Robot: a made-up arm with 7 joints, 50 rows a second.
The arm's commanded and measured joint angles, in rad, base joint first. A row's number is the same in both.
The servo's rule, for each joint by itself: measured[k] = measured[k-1] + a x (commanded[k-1-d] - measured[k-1]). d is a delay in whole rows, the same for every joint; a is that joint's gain. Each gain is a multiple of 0.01, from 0.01 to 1. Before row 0 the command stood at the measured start. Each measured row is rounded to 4 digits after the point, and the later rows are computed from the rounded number. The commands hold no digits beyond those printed.
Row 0, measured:
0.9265, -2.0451, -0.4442, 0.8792, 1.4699, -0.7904, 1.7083
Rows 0 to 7, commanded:
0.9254, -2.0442, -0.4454, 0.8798, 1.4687, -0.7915, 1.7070
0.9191, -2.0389, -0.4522, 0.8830, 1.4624, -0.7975, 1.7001
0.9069, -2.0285, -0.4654, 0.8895, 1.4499, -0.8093, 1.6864
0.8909, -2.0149, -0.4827, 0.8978, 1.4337, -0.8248, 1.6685
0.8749, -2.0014, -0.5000, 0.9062, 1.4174, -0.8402, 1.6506
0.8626, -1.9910, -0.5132, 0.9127, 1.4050, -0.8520, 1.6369
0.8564, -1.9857, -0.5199, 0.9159, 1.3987, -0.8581, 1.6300
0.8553, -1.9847, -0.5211, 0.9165, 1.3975, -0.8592, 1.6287
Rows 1 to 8, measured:
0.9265, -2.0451, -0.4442, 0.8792, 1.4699, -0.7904, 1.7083
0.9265, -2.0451, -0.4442, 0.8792, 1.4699, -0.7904, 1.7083
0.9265, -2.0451, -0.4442, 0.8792, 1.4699, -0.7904, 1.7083
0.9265, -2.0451, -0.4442, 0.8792, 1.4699, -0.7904, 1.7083
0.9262, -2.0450, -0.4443, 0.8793, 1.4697, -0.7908, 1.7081
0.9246, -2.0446, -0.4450, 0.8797, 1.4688, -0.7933, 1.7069
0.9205, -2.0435, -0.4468, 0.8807, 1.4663, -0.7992, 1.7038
0.9137, -2.0415, -0.4500, 0.8824, 1.4621, -0.8087, 1.6985
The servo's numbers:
d 4
a 0.23 0.07 0.09 0.10 0.13 0.37 0.15

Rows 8 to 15, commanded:
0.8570, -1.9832, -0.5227, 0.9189, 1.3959, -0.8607, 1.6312
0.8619, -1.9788, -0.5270, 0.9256, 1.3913, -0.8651, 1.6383
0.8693, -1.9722, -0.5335, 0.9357, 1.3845, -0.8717, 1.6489
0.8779, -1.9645, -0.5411, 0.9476, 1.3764, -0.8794, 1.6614
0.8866, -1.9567, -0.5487, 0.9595, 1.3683, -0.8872, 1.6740
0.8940, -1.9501, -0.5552, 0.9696, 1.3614, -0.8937, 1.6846
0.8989, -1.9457, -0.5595, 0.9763, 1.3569, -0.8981, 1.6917
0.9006, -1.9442, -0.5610, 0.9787, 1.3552, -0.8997, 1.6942
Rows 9 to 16, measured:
0.9048, -2.0387, -0.4545, 0.8848, 1.4563, -0.8204, 1.6913
0.8951, -2.0354, -0.4598, 0.8876, 1.4496, -0.8321, 1.6831
0.8862, -2.0319, -0.4652, 0.8904, 1.4430, -0.8417, 1.6751
0.8791, -2.0286, -0.4702, 0.8930, 1.4371, -0.8482, 1.6681
0.8740, -2.0254, -0.4749, 0.8956, 1.4317, -0.8528, 1.6626
0.8712, -2.0221, -0.4796, 0.8986, 1.4264, -0.8574, 1.6590
0.8708, -2.0186, -0.4845, 0.9023, 1.4210, -0.8627, 1.6575
0.8724, -2.0148, -0.4896, 0.9068, 1.4152, -0.8689, 1.6581

